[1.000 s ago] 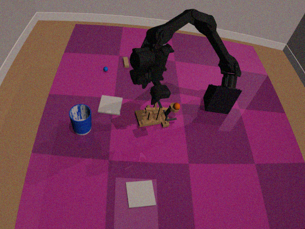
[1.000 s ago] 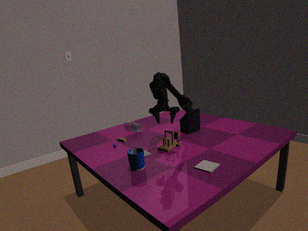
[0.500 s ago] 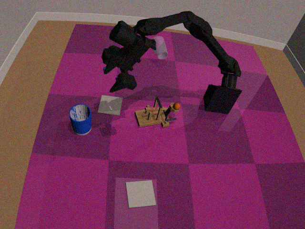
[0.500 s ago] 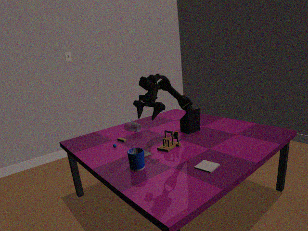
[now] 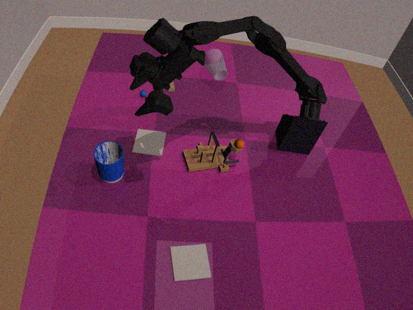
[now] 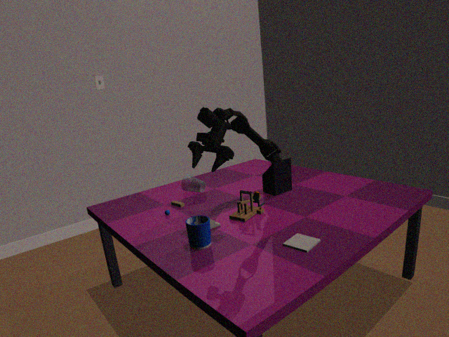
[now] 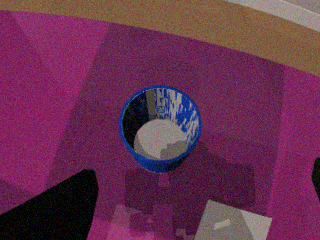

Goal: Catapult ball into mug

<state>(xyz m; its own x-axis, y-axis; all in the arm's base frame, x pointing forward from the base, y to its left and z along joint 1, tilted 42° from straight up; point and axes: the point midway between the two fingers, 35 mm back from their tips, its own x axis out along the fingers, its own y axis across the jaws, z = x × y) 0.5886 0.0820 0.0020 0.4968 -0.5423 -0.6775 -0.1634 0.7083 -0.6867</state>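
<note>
My gripper tip is 34 cm past the orange ball, 2 cm to the left of it and 21 cm above it. Also, from my gripper tip: small blue ball 4 cm behind, 33 cm to the right, 26 cm below; then wooden catapult 27 cm behind, 22 cm below; then blue mug 8 cm ahead, 3 cm to the left, 24 cm below.
</note>
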